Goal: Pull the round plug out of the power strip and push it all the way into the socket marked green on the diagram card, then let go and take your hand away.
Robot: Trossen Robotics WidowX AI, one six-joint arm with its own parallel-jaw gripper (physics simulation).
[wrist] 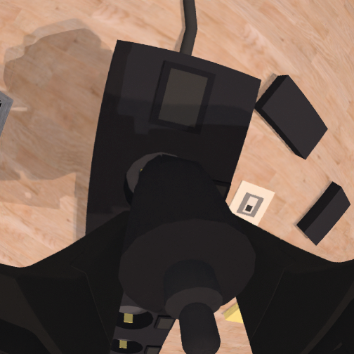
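The black round plug (187, 240) is between the fingers of my gripper (176, 220), which is shut on it. The plug's front end lies over a round socket (132, 177) of the black power strip (112, 145). Part of that socket's rim shows at the plug's left; how deep the plug's front end sits is hidden. Two more sockets (128, 318) (123, 344) with gold contacts show below, partly covered by the plug and left finger. The diagram card (266, 195) lies right of the strip, with a grey outline and dark square; no green mark shows on its visible part.
Two black blocks (295, 117) (325, 214) lie on the wooden table at the right. A dark cable (189, 27) leaves the strip's top end. A grey object (4, 112) is cut off at the left edge. A yellow piece (234, 314) shows beside the right finger.
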